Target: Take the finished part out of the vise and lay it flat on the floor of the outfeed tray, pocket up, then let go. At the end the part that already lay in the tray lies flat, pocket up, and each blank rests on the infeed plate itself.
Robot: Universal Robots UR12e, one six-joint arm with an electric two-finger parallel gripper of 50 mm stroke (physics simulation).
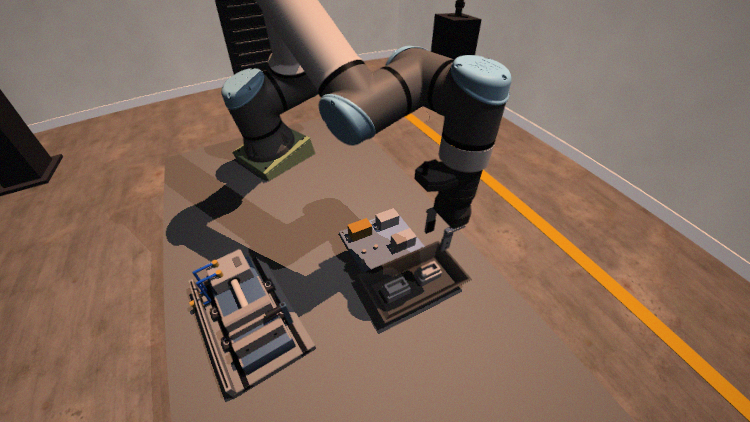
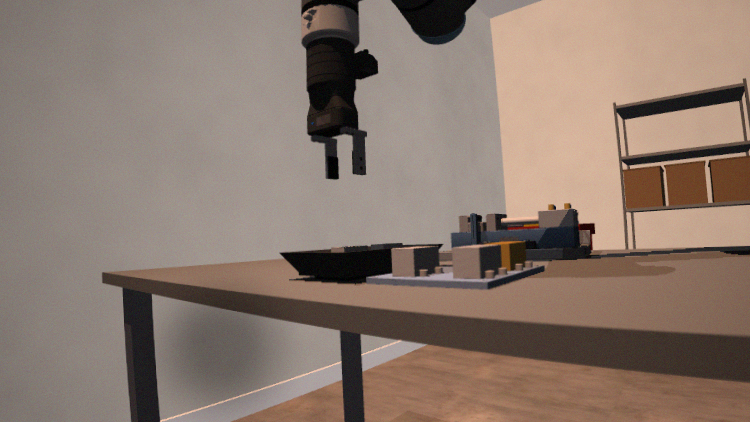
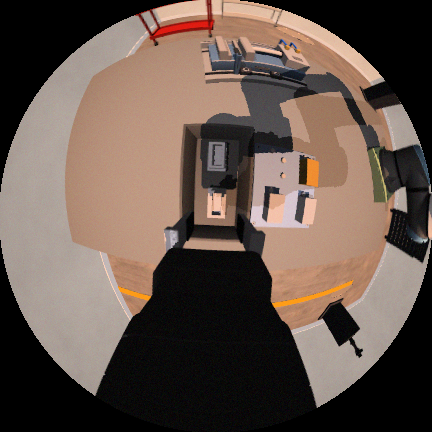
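Pixels of known places: gripper, fingertip midpoint: (image 1: pixel 436 239) (image 2: pixel 345 176) (image 3: pixel 214 221); arm's base, origin of the base link: (image 1: pixel 270 144) (image 3: pixel 386 170).
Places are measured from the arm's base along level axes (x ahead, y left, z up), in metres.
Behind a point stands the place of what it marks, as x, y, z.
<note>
My gripper (image 1: pixel 438 238) {0.718, 0.254, 0.096} (image 2: pixel 345 175) {0.718, 0.254, 0.096} (image 3: pixel 214 221) {0.718, 0.254, 0.096} is open and empty, high above one end of the dark outfeed tray (image 1: pixel 424 302) {0.792, 0.195, -0.015} (image 2: pixel 340 264) {0.669, 0.315, -0.032} (image 3: pixel 188 175) {0.780, 0.200, -0.030}. Two pocketed parts lie apart on the tray floor, flat and pocket up. One part (image 1: pixel 430 270) {0.717, 0.258, -0.025} (image 3: pixel 223 205) {0.704, 0.254, -0.024} is lit and nearer the gripper. The other part (image 1: pixel 395 288) {0.727, 0.155, -0.025} (image 3: pixel 210 157) {0.737, 0.164, -0.010} is grey in shadow. The vise (image 1: pixel 249 314) {0.694, -0.167, 0.034} (image 2: pixel 513 238) {0.627, -0.126, -0.015} (image 3: pixel 246 48) {0.684, -0.138, 0.038} shows a gap between its jaws. An orange blank (image 1: pixel 359 229) {0.525, 0.147, -0.013} (image 2: pixel 513 254) {0.493, 0.170, -0.029} (image 3: pixel 310 172) {0.518, 0.156, -0.013} and two pale blanks (image 1: pixel 402 239) {0.606, 0.237, -0.013} (image 2: pixel 476 260) {0.491, 0.272, -0.028} (image 3: pixel 309 211) {0.505, 0.243, -0.013} rest on the infeed plate (image 1: pixel 375 257) {0.606, 0.158, -0.049} (image 2: pixel 430 283) {0.540, 0.295, -0.053} (image 3: pixel 262 175) {0.623, 0.182, -0.049}.
The infeed plate stands close beside the tray, with small pegs on it. The vise stands farther off, with blue hoses (image 1: pixel 201 272) {0.551, -0.251, 0.049} at one end. A shelf rack (image 2: pixel 618 173) and a red cart (image 3: pixel 182 29) stand beyond the table. A dark pedestal (image 1: pixel 455 36) stands behind the arm.
</note>
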